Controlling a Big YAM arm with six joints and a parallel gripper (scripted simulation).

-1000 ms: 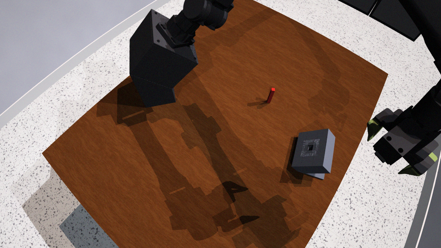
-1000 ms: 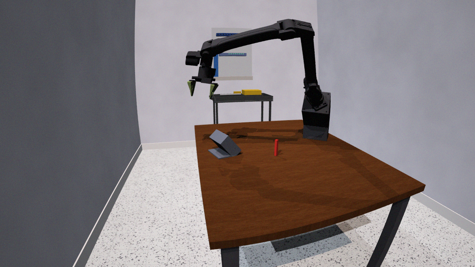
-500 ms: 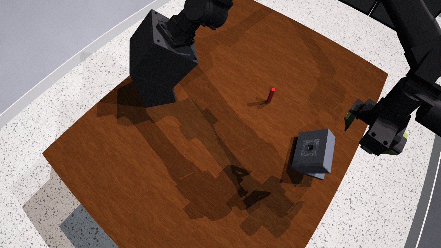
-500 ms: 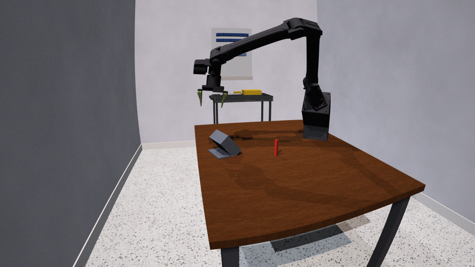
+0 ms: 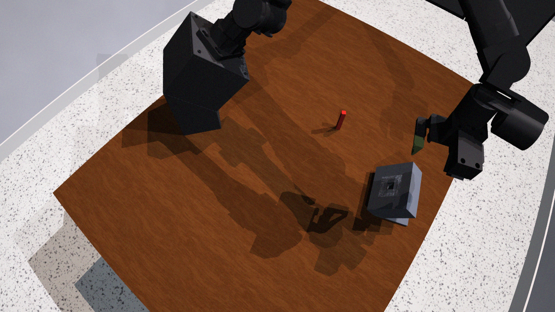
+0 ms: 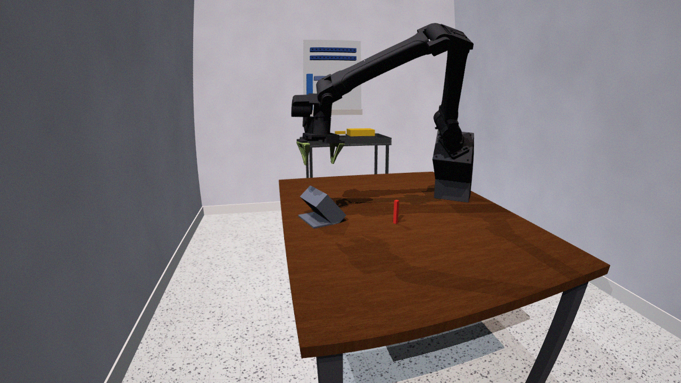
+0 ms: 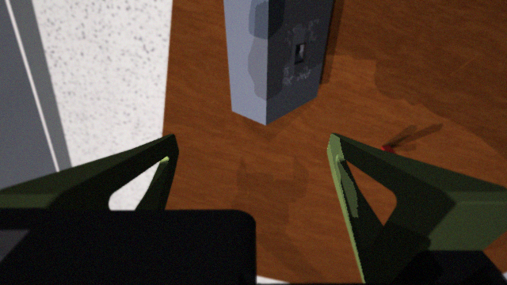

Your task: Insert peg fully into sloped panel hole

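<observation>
Now: the red peg 250 mm behind my hand, 170 mm below it and 30 mm to the left of it.
</observation>
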